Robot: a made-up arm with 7 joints. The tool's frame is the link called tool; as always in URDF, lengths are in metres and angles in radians. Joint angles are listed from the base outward.
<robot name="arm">
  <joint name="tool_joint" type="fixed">
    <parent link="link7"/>
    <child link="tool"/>
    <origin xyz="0.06 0.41 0.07" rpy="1.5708 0 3.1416"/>
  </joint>
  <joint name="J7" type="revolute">
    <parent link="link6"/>
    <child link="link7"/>
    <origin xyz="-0.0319 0.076 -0.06" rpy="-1.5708 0 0.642"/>
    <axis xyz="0 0 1"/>
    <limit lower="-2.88" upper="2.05"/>
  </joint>
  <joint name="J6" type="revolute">
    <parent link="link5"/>
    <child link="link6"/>
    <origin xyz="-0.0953 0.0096 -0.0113" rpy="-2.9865 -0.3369 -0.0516"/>
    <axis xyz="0 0 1"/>
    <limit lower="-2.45" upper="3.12"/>
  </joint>
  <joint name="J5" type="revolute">
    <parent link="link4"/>
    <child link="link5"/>
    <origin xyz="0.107 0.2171 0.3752" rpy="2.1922 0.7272 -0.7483"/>
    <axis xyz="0 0 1"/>
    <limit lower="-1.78" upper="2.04"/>
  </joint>
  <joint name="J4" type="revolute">
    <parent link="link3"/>
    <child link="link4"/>
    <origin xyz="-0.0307 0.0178 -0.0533" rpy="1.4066 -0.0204 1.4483"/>
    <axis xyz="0 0 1"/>
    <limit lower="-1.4" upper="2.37"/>
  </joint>
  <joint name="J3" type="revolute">
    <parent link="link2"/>
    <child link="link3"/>
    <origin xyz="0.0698 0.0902 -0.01" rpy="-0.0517 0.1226 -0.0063"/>
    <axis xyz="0 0 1"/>
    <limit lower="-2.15" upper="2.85"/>
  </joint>
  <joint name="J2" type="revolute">
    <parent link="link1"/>
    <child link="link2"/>
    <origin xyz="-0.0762 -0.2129 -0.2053" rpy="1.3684 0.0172 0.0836"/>
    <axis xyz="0 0 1"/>
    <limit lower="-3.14" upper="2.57"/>
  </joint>
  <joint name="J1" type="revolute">
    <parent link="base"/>
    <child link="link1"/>
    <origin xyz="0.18 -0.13 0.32" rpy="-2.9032 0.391 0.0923"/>
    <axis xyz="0 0 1"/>
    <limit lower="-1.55" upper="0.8"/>
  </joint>
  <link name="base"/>
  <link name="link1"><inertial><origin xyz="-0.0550 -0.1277 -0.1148"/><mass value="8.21"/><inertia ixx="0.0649" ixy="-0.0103" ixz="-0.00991" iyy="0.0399" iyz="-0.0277" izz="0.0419"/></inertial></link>
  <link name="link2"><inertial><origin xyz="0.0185 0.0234 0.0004"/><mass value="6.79"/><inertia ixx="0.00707" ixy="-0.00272" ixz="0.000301" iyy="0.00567" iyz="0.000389" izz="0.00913"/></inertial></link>
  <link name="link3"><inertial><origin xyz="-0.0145 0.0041 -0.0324"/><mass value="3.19"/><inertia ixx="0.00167" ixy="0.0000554" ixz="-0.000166" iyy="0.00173" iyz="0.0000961" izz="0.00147"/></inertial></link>
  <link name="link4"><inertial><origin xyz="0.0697 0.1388 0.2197"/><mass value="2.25"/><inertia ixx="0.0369" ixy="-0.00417" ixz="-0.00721" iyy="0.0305" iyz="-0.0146" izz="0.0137"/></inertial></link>
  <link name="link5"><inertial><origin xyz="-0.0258 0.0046 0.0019"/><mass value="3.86"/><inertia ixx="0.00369" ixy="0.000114" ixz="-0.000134" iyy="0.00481" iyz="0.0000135" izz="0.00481"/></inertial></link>
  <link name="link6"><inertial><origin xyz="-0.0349 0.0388 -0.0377"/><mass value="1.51"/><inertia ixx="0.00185" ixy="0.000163" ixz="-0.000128" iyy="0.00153" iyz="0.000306" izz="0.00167"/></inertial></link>
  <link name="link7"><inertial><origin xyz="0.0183 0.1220 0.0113"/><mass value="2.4"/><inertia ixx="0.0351" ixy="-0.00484" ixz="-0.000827" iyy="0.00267" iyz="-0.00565" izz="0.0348"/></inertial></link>
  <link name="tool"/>
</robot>
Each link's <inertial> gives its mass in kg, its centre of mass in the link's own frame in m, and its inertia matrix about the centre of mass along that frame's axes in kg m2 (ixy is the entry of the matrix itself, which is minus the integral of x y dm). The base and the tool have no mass. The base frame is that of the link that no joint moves.
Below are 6 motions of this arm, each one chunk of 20 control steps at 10 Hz.
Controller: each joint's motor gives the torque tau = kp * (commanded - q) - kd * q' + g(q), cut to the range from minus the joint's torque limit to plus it. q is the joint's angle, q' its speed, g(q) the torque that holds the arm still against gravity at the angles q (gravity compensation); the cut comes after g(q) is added. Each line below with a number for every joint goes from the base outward.
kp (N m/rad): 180 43 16 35 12 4.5 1.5
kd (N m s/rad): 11 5.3 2.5 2 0.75 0.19 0.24
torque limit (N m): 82 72 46 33 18 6.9 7.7
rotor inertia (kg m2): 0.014 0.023 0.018 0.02 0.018 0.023 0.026
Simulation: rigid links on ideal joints. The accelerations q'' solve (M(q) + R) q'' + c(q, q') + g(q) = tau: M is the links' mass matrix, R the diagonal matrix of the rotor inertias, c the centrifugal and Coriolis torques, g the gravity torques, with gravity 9.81 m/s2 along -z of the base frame. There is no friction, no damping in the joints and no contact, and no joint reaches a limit. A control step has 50 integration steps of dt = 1/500 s. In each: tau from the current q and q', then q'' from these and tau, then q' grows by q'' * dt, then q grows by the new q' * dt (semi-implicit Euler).
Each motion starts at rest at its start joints. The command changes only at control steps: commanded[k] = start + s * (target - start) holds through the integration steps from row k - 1 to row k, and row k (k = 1, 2, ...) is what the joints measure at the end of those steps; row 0 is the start. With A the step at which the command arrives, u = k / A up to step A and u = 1 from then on. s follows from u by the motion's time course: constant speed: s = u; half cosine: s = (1 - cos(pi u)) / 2; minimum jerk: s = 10 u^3 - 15 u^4 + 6 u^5; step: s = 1 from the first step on.
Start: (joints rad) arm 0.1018 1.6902 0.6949 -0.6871 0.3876 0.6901 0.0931
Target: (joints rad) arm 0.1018 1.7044 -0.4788 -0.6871 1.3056 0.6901 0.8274
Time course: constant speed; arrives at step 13
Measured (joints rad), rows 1 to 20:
1: 0.1020 1.7012 0.6711 -0.6883 0.4292 0.7096 0.1227
2: 0.1024 1.7148 0.6285 -0.6924 0.5090 0.7189 0.1813
3: 0.1031 1.7274 0.5732 -0.6963 0.5978 0.6959 0.2438
4: 0.1037 1.7377 0.5080 -0.6992 0.6847 0.6651 0.2930
5: 0.1038 1.7452 0.4342 -0.7015 0.7665 0.6505 0.3239
6: 0.1028 1.7494 0.3525 -0.7030 0.8410 0.6527 0.3425
7: 0.1008 1.7500 0.2631 -0.7040 0.9088 0.6611 0.3606
8: 0.0983 1.7468 0.1665 -0.7055 0.9735 0.6680 0.3890
9: 0.0958 1.7402 0.0638 -0.7075 1.0378 0.6716 0.4327
10: 0.0940 1.7312 -0.0433 -0.7096 1.1027 0.6735 0.4911
11: 0.0931 1.7207 -0.1530 -0.7111 1.1677 0.6756 0.5612
12: 0.0935 1.7100 -0.2636 -0.7112 1.2324 0.6785 0.6394
13: 0.0951 1.6998 -0.3735 -0.7091 1.2969 0.6825 0.7225
14: 0.0977 1.6809 -0.4611 -0.7069 1.3244 0.6637 0.7827
15: 0.1005 1.6603 -0.5274 -0.7051 1.3142 0.6473 0.8175
16: 0.1035 1.6430 -0.5757 -0.7009 1.2954 0.6644 0.8459
17: 0.1068 1.6318 -0.6076 -0.6920 1.2765 0.7042 0.8763
18: 0.1102 1.6272 -0.6243 -0.6784 1.2579 0.7430 0.9086
19: 0.1132 1.6286 -0.6282 -0.6627 1.2429 0.7694 0.9387
20: 0.1151 1.6346 -0.6220 -0.6497 1.2353 0.7821 0.9611

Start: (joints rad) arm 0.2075 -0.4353 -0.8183 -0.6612 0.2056 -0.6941 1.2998
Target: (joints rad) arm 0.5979 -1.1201 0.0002 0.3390 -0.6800 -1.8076 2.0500
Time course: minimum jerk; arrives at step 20
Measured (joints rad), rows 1 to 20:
1: 0.2079 -0.4357 -0.8178 -0.6604 0.2050 -0.6952 1.3001
2: 0.2103 -0.4383 -0.8146 -0.6547 0.2009 -0.7034 1.3022
3: 0.2168 -0.4459 -0.8052 -0.6390 0.1888 -0.7259 1.3084
4: 0.2286 -0.4603 -0.7866 -0.6097 0.1658 -0.7665 1.3209
5: 0.2458 -0.4829 -0.7568 -0.5650 0.1309 -0.8245 1.3415
6: 0.2683 -0.5137 -0.7148 -0.5049 0.0838 -0.8970 1.3709
7: 0.2953 -0.5526 -0.6613 -0.4310 0.0251 -0.9802 1.4090
8: 0.3262 -0.5988 -0.5981 -0.3466 -0.0441 -1.0710 1.4549
9: 0.3600 -0.6519 -0.5284 -0.2563 -0.1222 -1.1668 1.5075
10: 0.3962 -0.7113 -0.4562 -0.1648 -0.2075 -1.2654 1.5664
11: 0.4338 -0.7761 -0.3847 -0.0753 -0.2981 -1.3634 1.6321
12: 0.4711 -0.8436 -0.3159 0.0104 -0.3897 -1.4557 1.7044
13: 0.5057 -0.9096 -0.2513 0.0914 -0.4758 -1.5372 1.7805
14: 0.5350 -0.9695 -0.1924 0.1657 -0.5493 -1.6056 1.8541
15: 0.5580 -1.0207 -0.1415 0.2296 -0.6059 -1.6632 1.9181
16: 0.5750 -1.0620 -0.1005 0.2801 -0.6455 -1.7140 1.9673
17: 0.5864 -1.0932 -0.0702 0.3158 -0.6696 -1.7592 2.0000
18: 0.5929 -1.1144 -0.0502 0.3372 -0.6807 -1.7954 2.0178
19: 0.5953 -1.1262 -0.0386 0.3467 -0.6820 -1.8183 2.0244
20: 0.5952 -1.1308 -0.0326 0.3483 -0.6780 -1.8266 2.0248

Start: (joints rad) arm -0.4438 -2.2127 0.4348 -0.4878 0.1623 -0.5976 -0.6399
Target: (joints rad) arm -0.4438 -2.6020 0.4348 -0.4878 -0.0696 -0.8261 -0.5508
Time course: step
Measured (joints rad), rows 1 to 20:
1: -0.4144 -2.3462 0.5662 -0.5094 0.0421 -0.6827 -0.6629
2: -0.4124 -2.4245 0.6111 -0.5450 -0.0641 -0.7961 -0.6532
3: -0.4247 -2.4750 0.6059 -0.5587 -0.0725 -0.8689 -0.6253
4: -0.4345 -2.5157 0.5748 -0.5381 -0.0612 -0.8995 -0.6072
5: -0.4406 -2.5530 0.5290 -0.5032 -0.0621 -0.8900 -0.5984
6: -0.4456 -2.5886 0.4740 -0.4765 -0.0694 -0.8535 -0.5891
7: -0.4508 -2.6212 0.4162 -0.4648 -0.0790 -0.8120 -0.5728
8: -0.4564 -2.6484 0.3636 -0.4625 -0.0899 -0.7842 -0.5482
9: -0.4614 -2.6689 0.3218 -0.4621 -0.0990 -0.7795 -0.5179
10: -0.4647 -2.6823 0.2930 -0.4600 -0.1032 -0.7961 -0.4868
11: -0.4655 -2.6887 0.2775 -0.4564 -0.1020 -0.8229 -0.4620
12: -0.4639 -2.6885 0.2744 -0.4534 -0.0973 -0.8449 -0.4500
13: -0.4607 -2.6823 0.2825 -0.4534 -0.0914 -0.8518 -0.4530
14: -0.4567 -2.6712 0.3002 -0.4580 -0.0861 -0.8437 -0.4679
15: -0.4528 -2.6562 0.3256 -0.4669 -0.0819 -0.8280 -0.4887
16: -0.4491 -2.6389 0.3562 -0.4783 -0.0785 -0.8140 -0.5100
17: -0.4455 -2.6205 0.3895 -0.4896 -0.0751 -0.8073 -0.5288
18: -0.4420 -2.6024 0.4230 -0.4986 -0.0709 -0.8089 -0.5444
19: -0.4385 -2.5859 0.4545 -0.5041 -0.0657 -0.8155 -0.5576
20: -0.4354 -2.5721 0.4819 -0.5065 -0.0604 -0.8230 -0.5694

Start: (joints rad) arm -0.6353 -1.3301 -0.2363 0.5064 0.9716 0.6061 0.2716
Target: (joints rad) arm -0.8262 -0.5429 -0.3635 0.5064 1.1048 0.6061 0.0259
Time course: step
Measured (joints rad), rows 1 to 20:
1: -0.7836 -0.9838 -0.3441 0.4882 0.9977 0.6371 0.1829
2: -0.8655 -0.6989 -0.3577 0.5624 1.0902 0.6611 0.1267
3: -0.8688 -0.5810 -0.3763 0.5710 1.1235 0.6166 0.1419
4: -0.8449 -0.5526 -0.3862 0.5277 1.1193 0.5792 0.1508
5: -0.8218 -0.5444 -0.3705 0.4846 1.1162 0.5855 0.1234
6: -0.8082 -0.5324 -0.3345 0.4596 1.1129 0.6016 0.0698
7: -0.8035 -0.5172 -0.2962 0.4490 1.1088 0.6047 0.0176
8: -0.8043 -0.5043 -0.2693 0.4460 1.1100 0.5976 -0.0144
9: -0.8077 -0.4975 -0.2585 0.4479 1.1174 0.5881 -0.0260
10: -0.8118 -0.4976 -0.2624 0.4547 1.1251 0.5809 -0.0267
11: -0.8158 -0.5040 -0.2774 0.4662 1.1272 0.5792 -0.0249
12: -0.8195 -0.5151 -0.2992 0.4811 1.1222 0.5851 -0.0231
13: -0.8230 -0.5284 -0.3242 0.4970 1.1122 0.5974 -0.0190
14: -0.8268 -0.5415 -0.3495 0.5121 1.1012 0.6117 -0.0091
15: -0.8307 -0.5523 -0.3727 0.5248 1.0928 0.6226 0.0081
16: -0.8341 -0.5602 -0.3920 0.5342 1.0885 0.6272 0.0304
17: -0.8364 -0.5649 -0.4064 0.5394 1.0882 0.6260 0.0529
18: -0.8372 -0.5667 -0.4150 0.5403 1.0903 0.6222 0.0697
19: -0.8365 -0.5661 -0.4174 0.5372 1.0933 0.6185 0.0773
20: -0.8346 -0.5634 -0.4137 0.5310 1.0963 0.6155 0.0750

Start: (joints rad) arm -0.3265 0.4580 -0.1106 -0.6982 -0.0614 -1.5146 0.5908
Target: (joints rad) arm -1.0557 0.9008 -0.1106 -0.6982 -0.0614 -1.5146 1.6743
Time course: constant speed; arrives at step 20
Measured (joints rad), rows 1 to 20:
1: -0.3459 0.4590 -0.1188 -0.7107 -0.0838 -1.5137 0.5887
2: -0.3812 0.4661 -0.1367 -0.7199 -0.0959 -1.5123 0.6013
3: -0.4216 0.4788 -0.1554 -0.7127 -0.0875 -1.5159 0.6386
4: -0.4635 0.4960 -0.1705 -0.6942 -0.0753 -1.5219 0.6933
5: -0.5048 0.5166 -0.1805 -0.6754 -0.0685 -1.5227 0.7517
6: -0.5438 0.5393 -0.1851 -0.6646 -0.0670 -1.5163 0.8051
7: -0.5801 0.5633 -0.1842 -0.6642 -0.0692 -1.5070 0.8535
8: -0.6146 0.5884 -0.1781 -0.6716 -0.0731 -1.4999 0.9022
9: -0.6489 0.6146 -0.1681 -0.6819 -0.0763 -1.4963 0.9573
10: -0.6843 0.6420 -0.1559 -0.6903 -0.0764 -1.4947 1.0218
11: -0.7212 0.6704 -0.1426 -0.6943 -0.0731 -1.4935 1.0951
12: -0.7591 0.6995 -0.1291 -0.6941 -0.0679 -1.4922 1.1729
13: -0.7970 0.7287 -0.1160 -0.6921 -0.0626 -1.4916 1.2491
14: -0.8344 0.7572 -0.1039 -0.6910 -0.0587 -1.4926 1.3187
15: -0.8713 0.7845 -0.0935 -0.6919 -0.0562 -1.4955 1.3798
16: -0.9078 0.8106 -0.0851 -0.6945 -0.0547 -1.5000 1.4337
17: -0.9442 0.8352 -0.0792 -0.6972 -0.0536 -1.5055 1.4832
18: -0.9807 0.8587 -0.0758 -0.6987 -0.0525 -1.5110 1.5309
19: -1.0171 0.8811 -0.0747 -0.6988 -0.0516 -1.5154 1.5781
20: -1.0534 0.9024 -0.0757 -0.6977 -0.0514 -1.5180 1.6252

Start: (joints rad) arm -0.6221 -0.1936 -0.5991 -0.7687 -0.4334 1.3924 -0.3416
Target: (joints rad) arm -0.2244 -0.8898 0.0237 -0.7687 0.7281 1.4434 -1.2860
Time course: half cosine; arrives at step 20
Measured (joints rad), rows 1 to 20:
1: -0.6209 -0.1954 -0.5976 -0.7671 -0.4293 1.3950 -0.3406
2: -0.6165 -0.2025 -0.5924 -0.7624 -0.4138 1.4028 -0.3370
3: -0.6074 -0.2172 -0.5822 -0.7562 -0.3836 1.4129 -0.3311
4: -0.5934 -0.2406 -0.5670 -0.7511 -0.3394 1.4200 -0.3266
5: -0.5745 -0.2727 -0.5471 -0.7480 -0.2824 1.4231 -0.3297
6: -0.5512 -0.3126 -0.5225 -0.7469 -0.2146 1.4242 -0.3473
7: -0.5244 -0.3592 -0.4931 -0.7469 -0.1382 1.4261 -0.3844
8: -0.4951 -0.4106 -0.4592 -0.7475 -0.0555 1.4299 -0.4426
9: -0.4643 -0.4651 -0.4210 -0.7483 0.0316 1.4353 -0.5203
10: -0.4326 -0.5210 -0.3789 -0.7495 0.1215 1.4412 -0.6130
11: -0.4007 -0.5767 -0.3336 -0.7514 0.2122 1.4463 -0.7158
12: -0.3692 -0.6305 -0.2858 -0.7546 0.3018 1.4499 -0.8232
13: -0.3386 -0.6812 -0.2364 -0.7595 0.3880 1.4516 -0.9310
14: -0.3094 -0.7274 -0.1866 -0.7662 0.4689 1.4509 -1.0355
15: -0.2826 -0.7681 -0.1380 -0.7747 0.5428 1.4475 -1.1344
16: -0.2588 -0.8026 -0.0921 -0.7843 0.6084 1.4408 -1.2256
17: -0.2389 -0.8302 -0.0505 -0.7942 0.6644 1.4302 -1.3071
18: -0.2237 -0.8504 -0.0147 -0.8033 0.7095 1.4157 -1.3764
19: -0.2138 -0.8630 0.0143 -0.8110 0.7421 1.3985 -1.4306
20: -0.2095 -0.8680 0.0356 -0.8165 0.7606 1.3806 -1.4671

